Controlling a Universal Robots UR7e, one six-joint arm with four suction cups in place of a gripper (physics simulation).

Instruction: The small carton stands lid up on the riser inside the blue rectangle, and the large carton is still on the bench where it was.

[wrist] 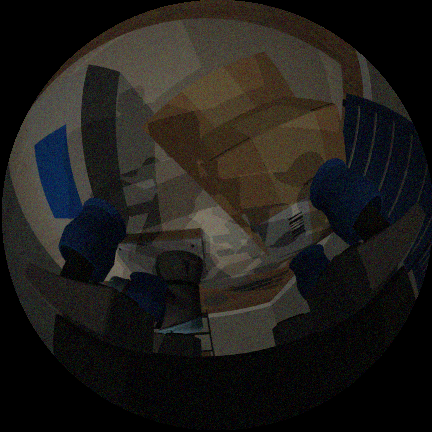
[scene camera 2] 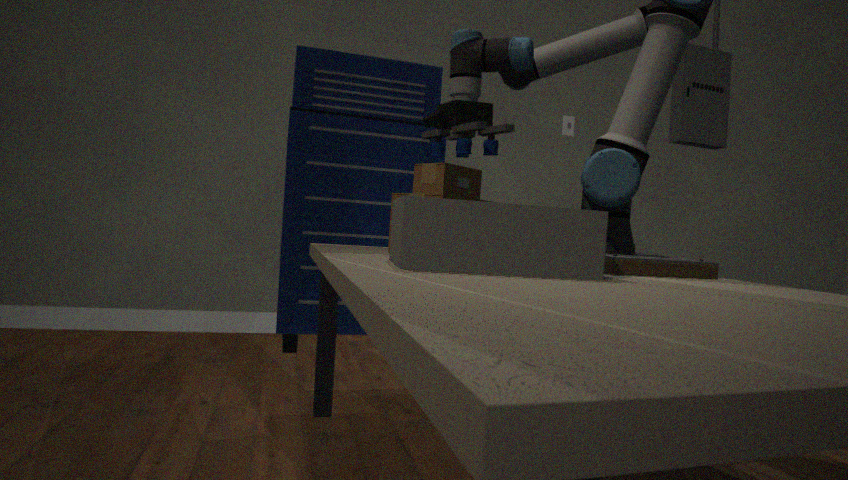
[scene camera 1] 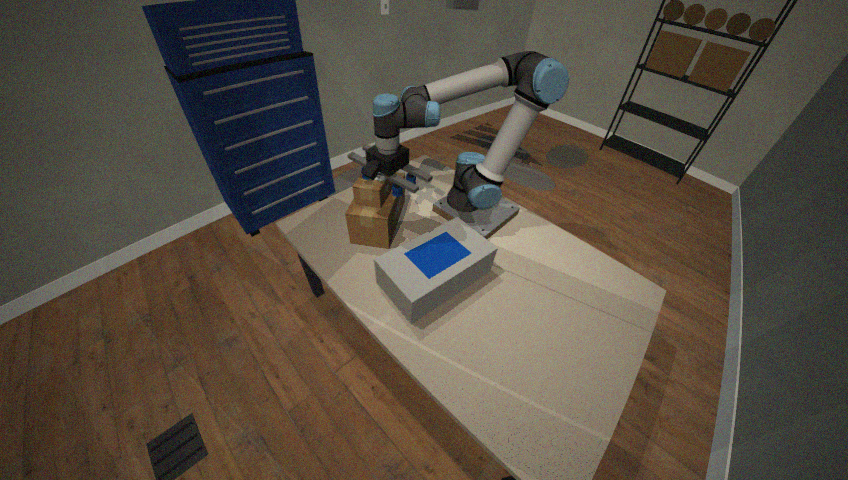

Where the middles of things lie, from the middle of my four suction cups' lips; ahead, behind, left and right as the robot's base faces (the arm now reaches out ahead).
The small carton (scene camera 2: 433, 178) is 8 cm to the right of my suction cup and 7 cm below it. Round my suction cup: grey riser (scene camera 1: 418, 276): 27 cm to the left, 20 cm below, 7 cm ahead; then large carton (scene camera 1: 369, 226): 19 cm below, 9 cm to the right, 3 cm behind.
